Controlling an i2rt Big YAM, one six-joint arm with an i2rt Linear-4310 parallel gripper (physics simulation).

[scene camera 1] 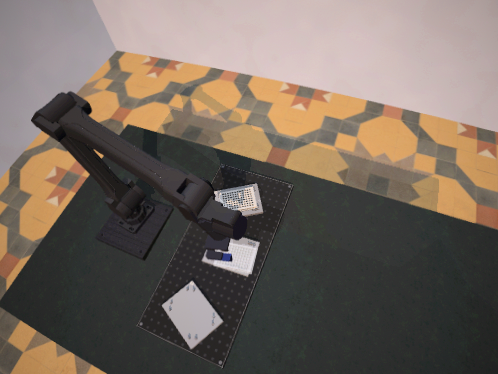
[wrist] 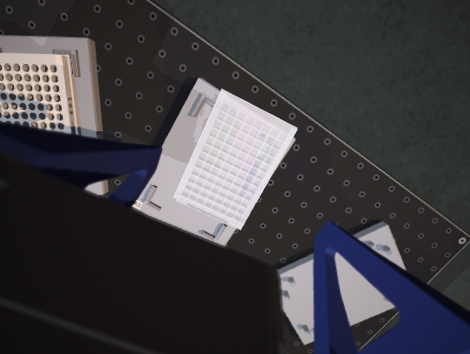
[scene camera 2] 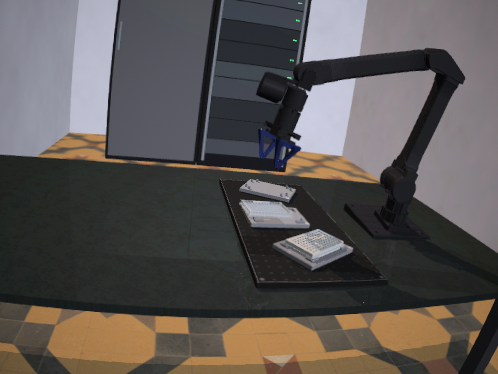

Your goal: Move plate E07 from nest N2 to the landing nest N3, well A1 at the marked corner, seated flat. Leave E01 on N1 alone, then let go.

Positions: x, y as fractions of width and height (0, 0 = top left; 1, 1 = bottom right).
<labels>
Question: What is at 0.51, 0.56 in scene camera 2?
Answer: A clear well plate.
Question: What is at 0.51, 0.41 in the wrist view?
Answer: A clear well plate.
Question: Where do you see a clear well plate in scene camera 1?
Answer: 0.49, 0.69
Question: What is my gripper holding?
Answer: Nothing.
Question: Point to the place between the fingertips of my gripper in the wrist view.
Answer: At 0.52, 0.55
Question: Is my gripper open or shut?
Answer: Open.
</labels>
